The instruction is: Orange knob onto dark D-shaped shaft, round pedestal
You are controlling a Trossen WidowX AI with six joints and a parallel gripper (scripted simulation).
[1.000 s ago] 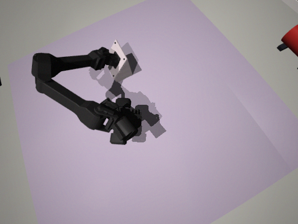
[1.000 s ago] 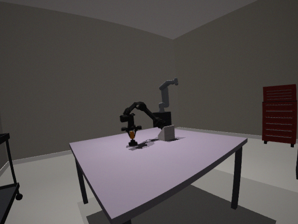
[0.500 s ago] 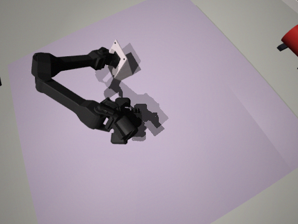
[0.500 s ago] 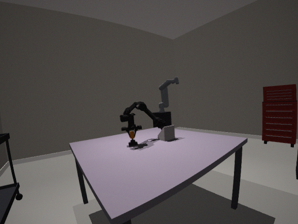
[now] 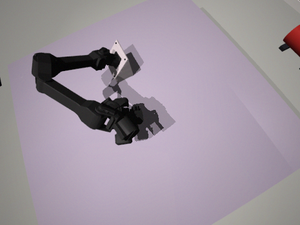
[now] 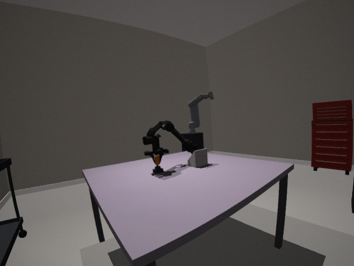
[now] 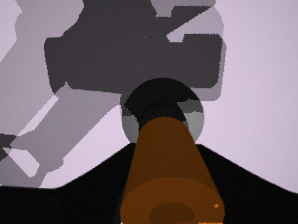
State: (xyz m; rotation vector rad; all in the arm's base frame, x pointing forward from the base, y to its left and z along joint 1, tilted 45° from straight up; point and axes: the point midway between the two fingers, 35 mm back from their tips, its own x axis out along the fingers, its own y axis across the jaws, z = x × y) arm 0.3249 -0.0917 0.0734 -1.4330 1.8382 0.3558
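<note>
My gripper tip is now 2 cm below the orange knob. Also, from my gripper tip: dark pedestal (4 cm below).
</note>
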